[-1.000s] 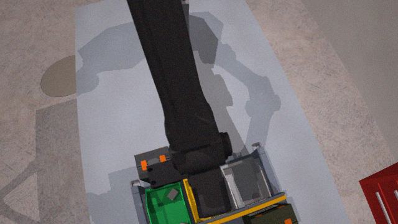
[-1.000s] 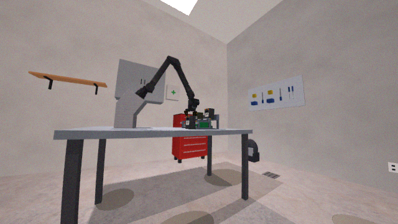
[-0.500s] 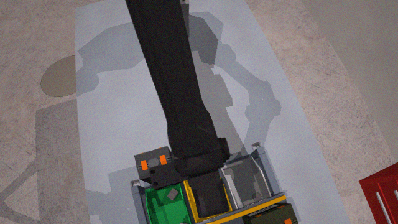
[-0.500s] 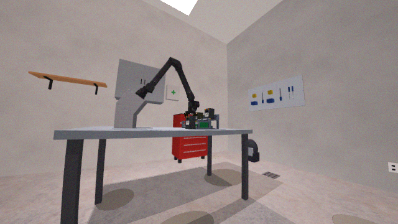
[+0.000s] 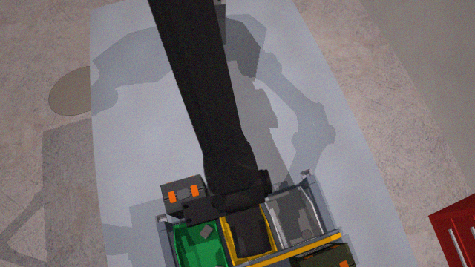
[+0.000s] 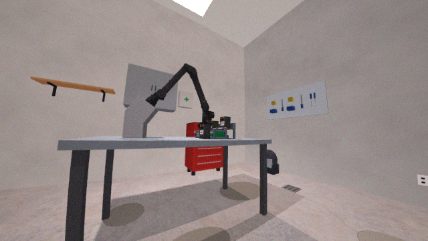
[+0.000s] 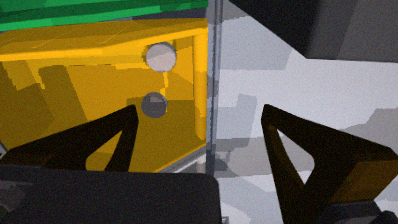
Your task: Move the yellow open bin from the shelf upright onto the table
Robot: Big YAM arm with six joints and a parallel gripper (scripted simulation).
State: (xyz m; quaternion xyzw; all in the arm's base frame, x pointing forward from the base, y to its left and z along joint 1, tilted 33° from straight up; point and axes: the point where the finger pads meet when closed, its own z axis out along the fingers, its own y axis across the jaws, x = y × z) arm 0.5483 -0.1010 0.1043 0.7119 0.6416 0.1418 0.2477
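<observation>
Right now my hand is 80 mm short of the yellow bin, 30 mm above it and 10 mm to the left of it. From my hand the other things lie so: green bin (120 mm to the right, 60 mm ahead, 30 mm below); grey bin (100 mm to the left, 100 mm ahead, 30 mm below).
</observation>
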